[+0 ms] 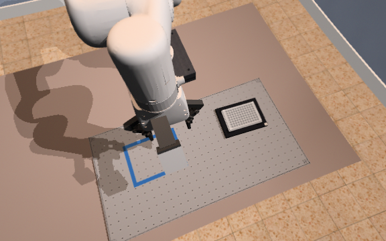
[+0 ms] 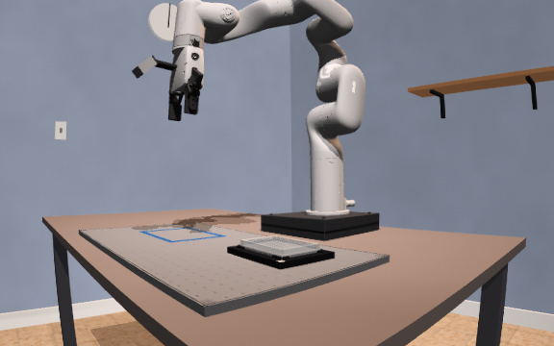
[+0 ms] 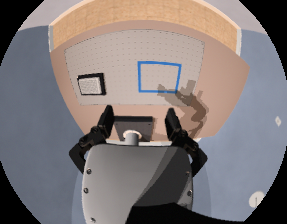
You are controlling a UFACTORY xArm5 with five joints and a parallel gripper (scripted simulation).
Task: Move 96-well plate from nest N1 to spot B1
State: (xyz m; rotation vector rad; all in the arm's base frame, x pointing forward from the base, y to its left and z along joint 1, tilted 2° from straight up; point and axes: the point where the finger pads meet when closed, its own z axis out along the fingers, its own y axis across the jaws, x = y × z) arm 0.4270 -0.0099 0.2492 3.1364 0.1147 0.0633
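Right now the 96-well plate is 9 cm behind my hand, 26 cm to the left of it and 27 cm below it. The rest, counted from my hand: black plate nest (9 cm behind, 26 cm to the left, 28 cm below).
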